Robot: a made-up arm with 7 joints.
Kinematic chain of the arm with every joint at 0, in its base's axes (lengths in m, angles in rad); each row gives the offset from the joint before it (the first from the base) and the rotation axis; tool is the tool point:
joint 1: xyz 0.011 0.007 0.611 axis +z
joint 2: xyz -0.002 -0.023 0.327 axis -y
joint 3: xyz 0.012 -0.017 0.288 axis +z
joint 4: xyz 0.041 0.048 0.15 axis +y
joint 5: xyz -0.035 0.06 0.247 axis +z
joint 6: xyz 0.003 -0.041 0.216 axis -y
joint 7: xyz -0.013 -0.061 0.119 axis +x
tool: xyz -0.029 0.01 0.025
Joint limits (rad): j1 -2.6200..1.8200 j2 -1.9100..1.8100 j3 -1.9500..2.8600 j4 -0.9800..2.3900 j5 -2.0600..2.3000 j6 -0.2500..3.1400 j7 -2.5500..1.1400
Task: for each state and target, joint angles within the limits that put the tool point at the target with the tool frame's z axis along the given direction. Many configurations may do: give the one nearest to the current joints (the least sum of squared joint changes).
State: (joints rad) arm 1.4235 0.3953 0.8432 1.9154 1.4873 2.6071 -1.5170
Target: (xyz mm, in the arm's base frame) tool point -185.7 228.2 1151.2 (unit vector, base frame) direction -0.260 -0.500 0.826
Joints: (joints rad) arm 1.4397 -0.0545 0.7180 2.1055 0.7902 3.1400 -0.8384
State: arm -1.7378 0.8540 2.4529 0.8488 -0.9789 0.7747 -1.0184
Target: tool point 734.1 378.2 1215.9 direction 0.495 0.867 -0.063
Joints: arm -2.3305 0.7352 2.3217 1.3768 -0.3412 1.0169 -0.5255
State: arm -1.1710 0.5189 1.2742 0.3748 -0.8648 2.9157 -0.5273
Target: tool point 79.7 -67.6 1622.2 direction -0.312 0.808 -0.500
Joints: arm -1.3972 0.3267 0.2504 1.1785 -0.5135 2.9389 0.0254
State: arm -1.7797 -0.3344 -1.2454 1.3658 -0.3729 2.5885 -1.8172
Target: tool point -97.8 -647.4 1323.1 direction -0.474 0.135 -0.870
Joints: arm -1.1470 -0.5955 -1.2435 1.4087 -1.0780 2.2136 -2.0535
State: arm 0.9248 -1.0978 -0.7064 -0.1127 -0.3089 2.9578 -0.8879
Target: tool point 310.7 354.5 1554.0 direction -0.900 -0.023 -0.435
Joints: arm 0.8875 -0.6107 -0.4051 0.0955 -0.0658 2.5947 -0.5340
